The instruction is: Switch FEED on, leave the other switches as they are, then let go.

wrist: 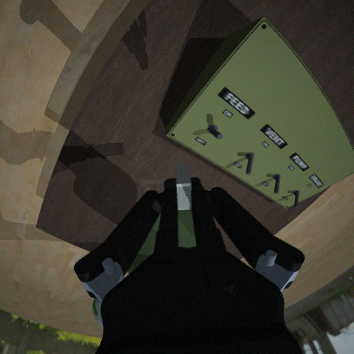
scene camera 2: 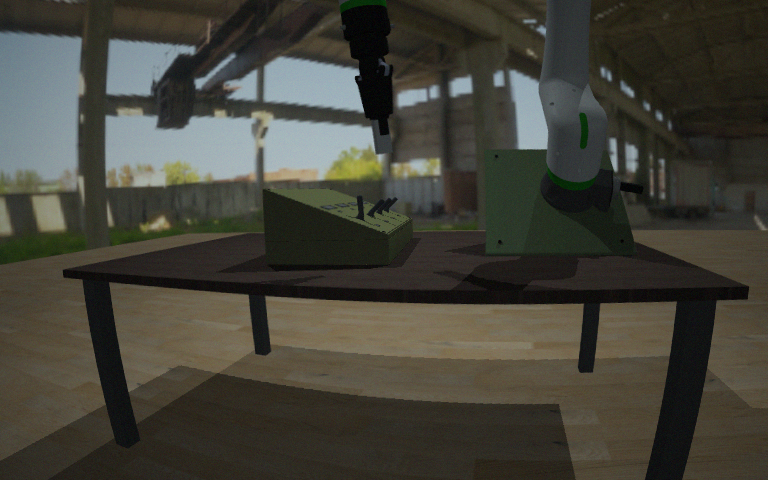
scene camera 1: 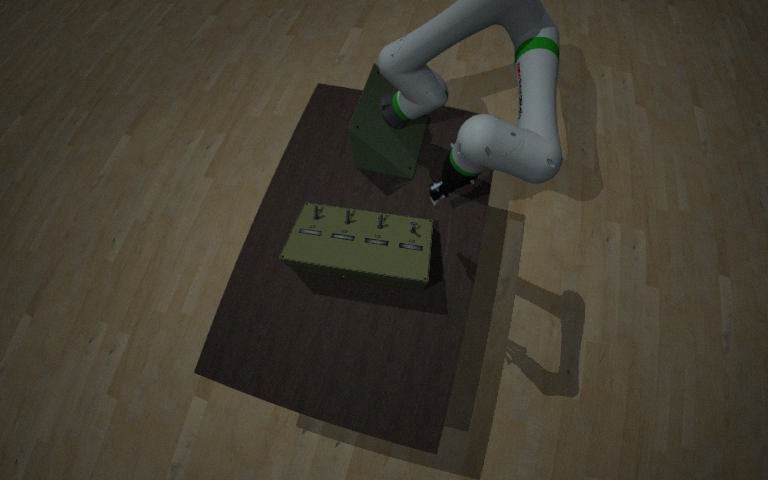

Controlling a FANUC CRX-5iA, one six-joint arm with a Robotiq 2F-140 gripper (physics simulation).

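Seen in the pictures: gripper, fingertip midpoint: (wrist: 181, 171) (scene camera 2: 384, 153) (scene camera 1: 434, 201); arm's base, link origin: (scene camera 2: 569, 190) (scene camera 1: 393, 111).
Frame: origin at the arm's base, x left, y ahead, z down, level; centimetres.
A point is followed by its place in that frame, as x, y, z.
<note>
The olive sloped switch panel (scene camera 1: 356, 257) {12.1, 61.9, -0.1} (scene camera 2: 325, 243) {33.8, 47.9, 9.7} (wrist: 280, 75) {27.1, 59.1, -0.4} stands on the table. Its FEED switch lever (scene camera 1: 414, 228) {26.1, 44.4, 1.3} (scene camera 2: 360, 207) {26.1, 43.6, 3.0} (wrist: 215, 131) {26.2, 44.1, 2.0} is at one end; in scene camera 2 it stands near upright, tipped toward the ON-label side compared with the others. The VENT lever (scene camera 1: 381, 221) {14.1, 45.7, 3.0} (wrist: 249, 163) {14.1, 45.5, 3.0}, PUMP lever (scene camera 1: 348, 216) {2.4, 48.4, 2.9} (wrist: 276, 183) {2.5, 48.3, 3.2} and fourth lever (scene camera 1: 317, 212) {-9.0, 51.1, 3.2} (wrist: 296, 198) {-9.2, 51.3, 3.3} lean the other way, toward the panel's low edge. The fourth label is hard to read. My gripper (scene camera 1: 436, 195) {29.4, 36.5, -7.7} (scene camera 2: 382, 144) {29.4, 36.5, -7.7} (wrist: 181, 171) {29.4, 36.5, -7.7} is shut and empty, above and apart from the levers.
The green mounting block (scene camera 1: 379, 147) {2.1, 19.2, -0.7} (scene camera 2: 509, 198) {4.2, 15.0, 2.0} with the arm's base stands on the dark table (scene camera 1: 317, 350) {10.2, 95.5, 14.1} (scene camera 2: 169, 266) {46.2, 83.4, 14.1}, beyond the panel's lever side. The arm reaches around over the table's side edge. Shadows of the arm fall on the table and floor.
</note>
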